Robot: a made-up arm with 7 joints.
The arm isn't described. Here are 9 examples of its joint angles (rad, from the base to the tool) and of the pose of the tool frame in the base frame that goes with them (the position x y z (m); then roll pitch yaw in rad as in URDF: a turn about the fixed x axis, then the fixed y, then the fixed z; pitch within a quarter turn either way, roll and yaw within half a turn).
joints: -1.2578 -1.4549 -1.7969 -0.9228 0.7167 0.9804 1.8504
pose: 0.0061 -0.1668 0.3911 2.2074 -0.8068 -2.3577
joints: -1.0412 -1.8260 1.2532 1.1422 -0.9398 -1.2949 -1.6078
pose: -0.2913 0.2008 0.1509 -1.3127 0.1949 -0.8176
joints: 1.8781 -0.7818 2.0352 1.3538 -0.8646 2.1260 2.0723
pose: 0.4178 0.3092 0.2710 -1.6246 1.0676 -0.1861
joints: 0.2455 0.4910 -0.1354 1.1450 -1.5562 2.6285 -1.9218
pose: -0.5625 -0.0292 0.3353 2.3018 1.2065 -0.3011
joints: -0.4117 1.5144 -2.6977 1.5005 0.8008 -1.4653 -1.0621
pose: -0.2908 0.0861 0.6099 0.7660 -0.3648 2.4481
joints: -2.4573 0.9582 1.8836 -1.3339 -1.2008 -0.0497 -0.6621
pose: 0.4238 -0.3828 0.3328 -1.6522 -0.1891 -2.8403
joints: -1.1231 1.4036 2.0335 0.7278 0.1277 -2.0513 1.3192
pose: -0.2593 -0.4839 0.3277 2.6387 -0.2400 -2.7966
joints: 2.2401 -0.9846 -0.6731 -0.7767 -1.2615 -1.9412 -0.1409
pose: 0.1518 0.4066 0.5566 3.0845 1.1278 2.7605
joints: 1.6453 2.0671 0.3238 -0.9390 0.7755 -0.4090 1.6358
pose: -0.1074 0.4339 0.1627 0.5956 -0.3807 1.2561
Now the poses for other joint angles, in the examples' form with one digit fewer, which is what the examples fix.
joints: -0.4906 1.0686 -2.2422 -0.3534 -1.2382 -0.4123 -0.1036
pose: -0.221 0.204 0.561 -0.170 0.519 -0.525
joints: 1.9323 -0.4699 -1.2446 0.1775 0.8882 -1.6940 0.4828
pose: -0.183 0.326 0.467 2.775 -0.138 -3.056
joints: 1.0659 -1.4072 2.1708 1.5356 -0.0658 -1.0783 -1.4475
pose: 0.074 0.281 0.243 -1.033 0.669 -2.401
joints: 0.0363 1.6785 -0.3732 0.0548 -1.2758 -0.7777 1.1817
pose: -0.195 0.010 0.180 -0.020 0.235 -1.790
